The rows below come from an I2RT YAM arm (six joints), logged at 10 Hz.
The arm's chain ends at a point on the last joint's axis. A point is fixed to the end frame.
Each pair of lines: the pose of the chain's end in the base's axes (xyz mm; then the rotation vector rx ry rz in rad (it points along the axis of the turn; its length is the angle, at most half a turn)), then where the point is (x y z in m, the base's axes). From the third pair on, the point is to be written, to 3 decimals.
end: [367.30 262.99 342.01 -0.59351 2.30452 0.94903]
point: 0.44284 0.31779 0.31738
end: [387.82 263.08 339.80 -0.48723 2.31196 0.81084]
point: 0.47021 0.30701 0.31532
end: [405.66 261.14 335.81 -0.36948 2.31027 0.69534]
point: 0.493 0.294 0.312
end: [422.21 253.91 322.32 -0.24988 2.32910 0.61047]
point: 0.513 0.276 0.297
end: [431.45 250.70 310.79 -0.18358 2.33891 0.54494]
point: 0.523 0.266 0.285
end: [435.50 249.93 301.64 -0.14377 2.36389 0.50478]
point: 0.527 0.261 0.274
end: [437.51 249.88 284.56 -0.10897 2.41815 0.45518]
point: 0.528 0.257 0.252
